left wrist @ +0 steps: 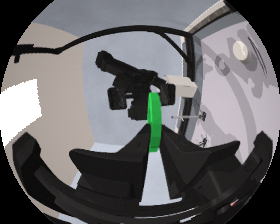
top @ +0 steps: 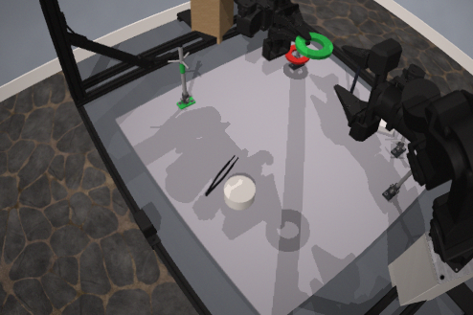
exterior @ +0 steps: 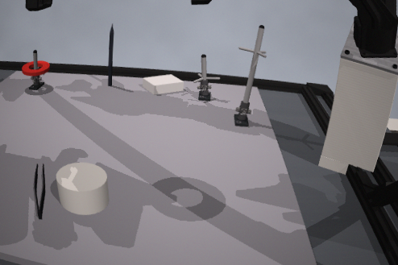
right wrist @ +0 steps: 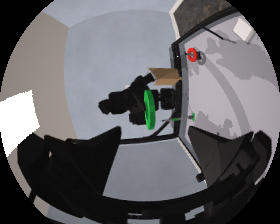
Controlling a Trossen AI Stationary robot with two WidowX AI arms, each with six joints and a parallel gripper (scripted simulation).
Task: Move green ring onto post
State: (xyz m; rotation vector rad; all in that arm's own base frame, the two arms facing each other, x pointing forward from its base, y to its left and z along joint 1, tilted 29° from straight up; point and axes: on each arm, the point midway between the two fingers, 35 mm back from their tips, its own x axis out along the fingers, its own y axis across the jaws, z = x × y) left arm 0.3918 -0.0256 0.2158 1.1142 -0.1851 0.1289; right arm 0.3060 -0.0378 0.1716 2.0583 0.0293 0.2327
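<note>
Right now my right hand is 10 mm past the green ring, 100 mm to the right of it and 10 mm above it. From my right hand the other things lie so: short grey post (230 mm ahead, 50 mm to the right, 250 mm below); then dark stick (220 mm ahead, 150 mm to the left, 210 mm below); then tall post (130 mm ahead, 140 mm to the right, 210 mm below).
Right now my left hand is 1 cm short of the green ring and 5 cm to the left of it. The rest, counted from my left hand: short grey post 24 cm ahead, 20 cm to the right, 24 cm below; then dark stick 24 cm ahead, 1 cm to the left, 20 cm below; then tall post 14 cm ahead, 29 cm to the right, 20 cm below.
</note>
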